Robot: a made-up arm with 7 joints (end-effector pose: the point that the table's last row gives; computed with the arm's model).
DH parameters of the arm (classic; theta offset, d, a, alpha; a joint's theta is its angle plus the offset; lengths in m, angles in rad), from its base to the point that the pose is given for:
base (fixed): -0.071 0 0 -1.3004
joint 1: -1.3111 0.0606 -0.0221 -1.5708
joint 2: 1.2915 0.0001 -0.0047 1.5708
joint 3: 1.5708 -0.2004 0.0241 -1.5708
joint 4: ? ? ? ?
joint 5: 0 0.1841 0 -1.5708
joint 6: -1.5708 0 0.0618 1.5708
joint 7: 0 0 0 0
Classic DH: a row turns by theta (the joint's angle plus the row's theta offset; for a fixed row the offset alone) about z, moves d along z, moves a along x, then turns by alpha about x.
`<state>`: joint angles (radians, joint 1 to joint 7).
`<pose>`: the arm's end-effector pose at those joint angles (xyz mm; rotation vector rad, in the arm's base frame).
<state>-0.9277 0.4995 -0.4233 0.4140 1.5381 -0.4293 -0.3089</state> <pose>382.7 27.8 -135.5 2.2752 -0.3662 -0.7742</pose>
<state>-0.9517 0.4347 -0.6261 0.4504 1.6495 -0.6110 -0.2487</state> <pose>356.9 -21.4 -177.3 2.3697 -0.6418 -1.1578</pose>
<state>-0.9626 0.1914 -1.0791 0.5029 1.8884 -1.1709 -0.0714</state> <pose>242.8 -107.0 -258.7 -1.7537 1.2398 1.9413</pose>
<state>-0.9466 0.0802 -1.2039 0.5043 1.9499 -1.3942 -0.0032</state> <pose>196.6 -126.8 -268.9 -1.2972 1.2834 1.9826</pose>
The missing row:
joint 4: 1.5708 0.0027 0.0146 1.5708
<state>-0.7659 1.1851 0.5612 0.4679 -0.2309 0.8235 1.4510</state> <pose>256.5 387.0 54.9 0.4062 0.0537 2.2967</pose>
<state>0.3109 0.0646 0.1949 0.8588 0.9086 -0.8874 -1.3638</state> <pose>-39.7 103.5 -402.8 0.0106 0.8921 -1.8724</pose>
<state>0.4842 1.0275 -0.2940 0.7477 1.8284 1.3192 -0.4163</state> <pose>-15.7 373.4 -222.2 -2.3811 -1.2615 -0.1664</pose>
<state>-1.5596 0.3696 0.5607 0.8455 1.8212 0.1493 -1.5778</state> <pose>439.0 157.9 84.7 1.0878 1.0366 -0.5797</pose>
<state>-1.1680 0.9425 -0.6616 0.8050 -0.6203 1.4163 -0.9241</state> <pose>360.0 241.4 -113.2 -0.2558 1.4731 -0.3201</pose>
